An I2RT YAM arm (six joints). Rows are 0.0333 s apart.
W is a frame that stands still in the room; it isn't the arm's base.
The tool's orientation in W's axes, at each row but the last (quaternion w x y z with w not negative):
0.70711, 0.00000, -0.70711, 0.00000
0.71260, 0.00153, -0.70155, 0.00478
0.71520, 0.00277, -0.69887, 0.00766
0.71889, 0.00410, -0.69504, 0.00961
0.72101, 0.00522, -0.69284, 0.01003
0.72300, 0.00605, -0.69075, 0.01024
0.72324, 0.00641, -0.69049, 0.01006
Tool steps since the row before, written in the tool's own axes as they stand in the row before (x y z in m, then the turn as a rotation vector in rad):
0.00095, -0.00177, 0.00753, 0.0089, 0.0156, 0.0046
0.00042, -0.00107, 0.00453, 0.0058, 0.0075, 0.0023
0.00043, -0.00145, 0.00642, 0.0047, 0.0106, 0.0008
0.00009, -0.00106, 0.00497, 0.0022, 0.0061, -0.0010
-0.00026, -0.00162, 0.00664, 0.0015, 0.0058, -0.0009
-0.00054, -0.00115, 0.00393, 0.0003, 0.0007, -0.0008
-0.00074, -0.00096, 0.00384, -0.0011, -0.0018, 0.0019
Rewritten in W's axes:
-0.00753, -0.00177, 0.00095, -0.0046, 0.0156, 0.0089
-0.00451, -0.00111, 0.00050, -0.0023, 0.0075, 0.0058
-0.00639, -0.00154, 0.00059, -0.0008, 0.0106, 0.0046
-0.00494, -0.00115, 0.00027, 0.0010, 0.0061, 0.0021
-0.00661, -0.00176, 0.00002, 0.0008, 0.0058, 0.0014
-0.00392, -0.00124, -0.00035, 0.0008, 0.0007, 0.0003
-0.00385, -0.00105, -0.00056, -0.0019, -0.0018, -0.0010

